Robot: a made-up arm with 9 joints. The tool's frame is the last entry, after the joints.
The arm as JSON. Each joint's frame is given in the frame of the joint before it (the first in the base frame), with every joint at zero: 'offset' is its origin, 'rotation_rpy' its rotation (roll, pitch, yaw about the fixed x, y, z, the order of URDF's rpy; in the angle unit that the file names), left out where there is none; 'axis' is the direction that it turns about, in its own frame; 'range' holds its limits. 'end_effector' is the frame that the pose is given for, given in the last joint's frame.
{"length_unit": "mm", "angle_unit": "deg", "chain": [
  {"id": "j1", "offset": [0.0, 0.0, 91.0], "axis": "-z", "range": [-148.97, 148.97]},
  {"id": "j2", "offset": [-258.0, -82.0, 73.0], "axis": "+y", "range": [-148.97, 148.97]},
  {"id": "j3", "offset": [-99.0, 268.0, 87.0], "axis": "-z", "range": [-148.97, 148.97]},
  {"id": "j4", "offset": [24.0, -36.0, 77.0], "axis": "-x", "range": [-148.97, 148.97]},
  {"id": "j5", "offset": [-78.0, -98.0, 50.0], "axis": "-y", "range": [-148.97, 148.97]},
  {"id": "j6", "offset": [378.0, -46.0, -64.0], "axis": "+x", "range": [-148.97, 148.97]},
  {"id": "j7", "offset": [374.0, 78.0, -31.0], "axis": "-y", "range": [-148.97, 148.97]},
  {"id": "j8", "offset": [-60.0, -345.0, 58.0], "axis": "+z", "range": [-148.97, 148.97]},
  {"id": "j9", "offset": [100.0, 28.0, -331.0], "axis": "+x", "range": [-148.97, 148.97]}
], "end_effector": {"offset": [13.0, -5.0, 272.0]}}
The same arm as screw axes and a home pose.
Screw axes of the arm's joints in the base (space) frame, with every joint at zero. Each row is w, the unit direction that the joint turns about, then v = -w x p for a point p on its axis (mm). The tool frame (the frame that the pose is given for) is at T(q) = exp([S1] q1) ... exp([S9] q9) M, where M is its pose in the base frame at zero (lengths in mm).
S1: w 0 0 -1 v 0 0 0
S2: w 0 1 0 v -164 0 -258
S3: w 0 0 -1 v -186 -357 0
S4: w -1 0 0 v 0 -328 150
S5: w 0 -1 0 v 378 0 411
S6: w 1 0 0 v 0 314 -6
S7: w 0 -1 0 v 283 0 -341
S8: w 0 0 1 v -261 -281 0
S9: w 1 0 0 v 0 10 233
M: xyz 394 -238 282 (mm) quaternion w x y z 1 0 0 0
Joint limits (deg, base to tool): -148.97..148.97 -148.97..148.97 -148.97..148.97 -148.97..148.97 -148.97..148.97 -148.97..148.97 -148.97..148.97 -148.97..148.97 -148.97..148.97

